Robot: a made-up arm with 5 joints.
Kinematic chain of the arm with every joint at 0, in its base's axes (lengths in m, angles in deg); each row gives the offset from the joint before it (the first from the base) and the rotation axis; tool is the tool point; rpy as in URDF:
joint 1: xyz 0 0 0.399 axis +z
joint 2: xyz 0 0 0 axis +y
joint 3: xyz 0.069 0 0.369 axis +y
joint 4: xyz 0.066 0 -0.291 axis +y
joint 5: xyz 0.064 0 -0.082 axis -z
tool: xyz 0 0 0 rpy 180 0 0
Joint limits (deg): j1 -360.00..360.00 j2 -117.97..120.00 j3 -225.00..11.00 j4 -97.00..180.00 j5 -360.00..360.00
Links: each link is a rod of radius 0.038 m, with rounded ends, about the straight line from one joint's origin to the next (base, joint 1, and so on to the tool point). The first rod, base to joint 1, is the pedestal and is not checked.
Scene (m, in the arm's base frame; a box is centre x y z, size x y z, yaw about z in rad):
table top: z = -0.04
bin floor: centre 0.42 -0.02 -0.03 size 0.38 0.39 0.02 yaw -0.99
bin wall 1: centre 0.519 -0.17 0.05 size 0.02 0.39 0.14 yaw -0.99
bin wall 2: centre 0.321 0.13 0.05 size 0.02 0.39 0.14 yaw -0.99
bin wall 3: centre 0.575 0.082 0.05 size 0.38 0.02 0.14 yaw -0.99
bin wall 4: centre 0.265 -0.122 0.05 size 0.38 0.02 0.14 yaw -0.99
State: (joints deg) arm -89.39 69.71 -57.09 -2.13 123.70
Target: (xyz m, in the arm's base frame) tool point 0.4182 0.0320 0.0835
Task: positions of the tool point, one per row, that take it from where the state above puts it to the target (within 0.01 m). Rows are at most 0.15 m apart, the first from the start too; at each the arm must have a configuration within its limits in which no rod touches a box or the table.
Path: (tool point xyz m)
1: 0.0867 -0.4189 0.1352
2: 0.1651 -0.3934 0.1968
3: 0.2318 -0.3456 0.2551
4: 0.2997 -0.2899 0.2513
5: 0.3544 -0.2209 0.2475
6: 0.3935 -0.1419 0.2437
7: 0.4151 -0.0563 0.2398
8: 0.4182 0.0320 0.2360
9: 0.4255 0.0326 0.1616
10: 0.4182 0.0320 0.0835

